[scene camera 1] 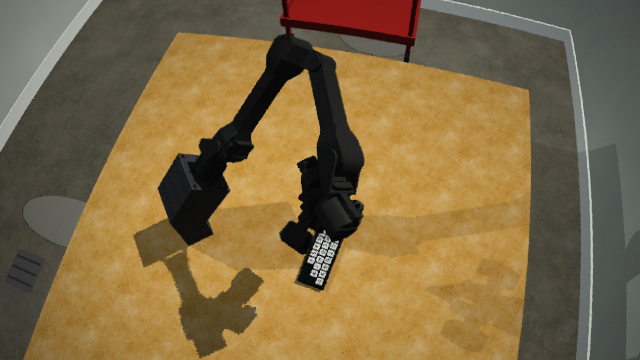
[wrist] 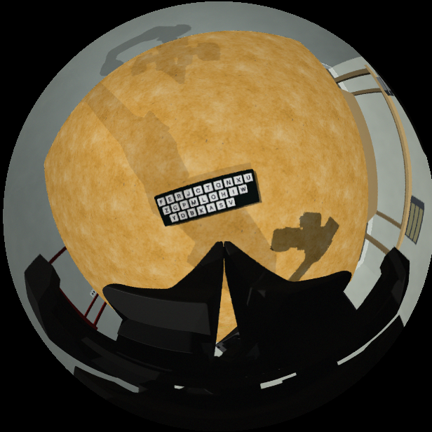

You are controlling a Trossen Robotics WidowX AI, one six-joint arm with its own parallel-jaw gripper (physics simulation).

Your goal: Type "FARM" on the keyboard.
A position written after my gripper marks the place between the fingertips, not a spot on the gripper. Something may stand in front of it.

In view: my gripper (scene camera 1: 320, 226) and a black keyboard (scene camera 1: 318, 264).
My gripper also shows in the wrist view (wrist: 222, 246).
